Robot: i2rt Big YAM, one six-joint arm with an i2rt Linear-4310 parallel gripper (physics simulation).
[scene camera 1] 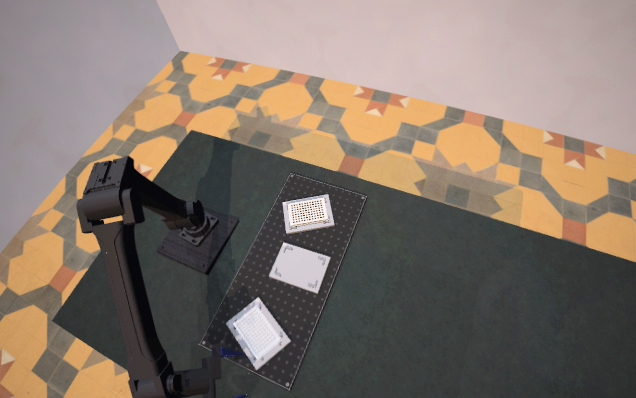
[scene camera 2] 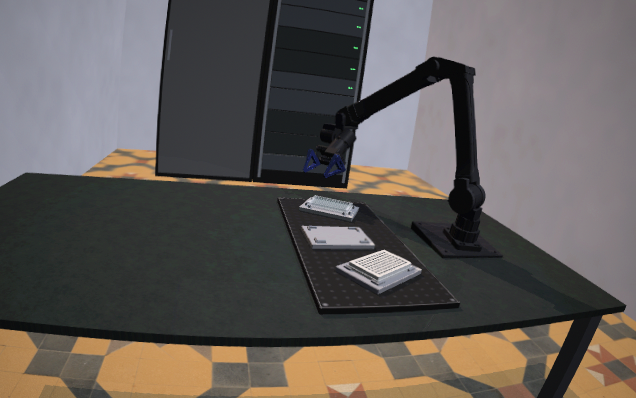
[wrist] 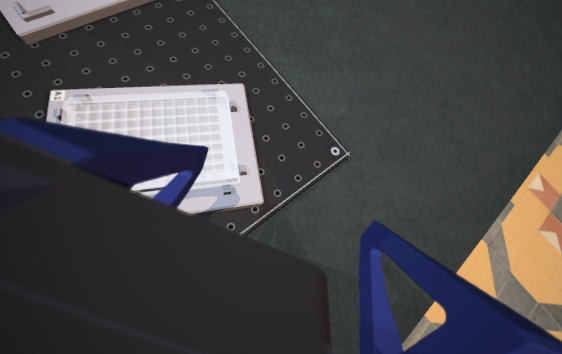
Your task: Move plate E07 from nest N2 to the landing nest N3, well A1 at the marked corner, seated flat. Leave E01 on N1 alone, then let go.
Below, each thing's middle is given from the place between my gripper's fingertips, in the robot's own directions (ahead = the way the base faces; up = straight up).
My hand is 5 cm past the clear well plate (scene camera 1: 254, 328), 10 cm to the right of it and 7 cm above it.
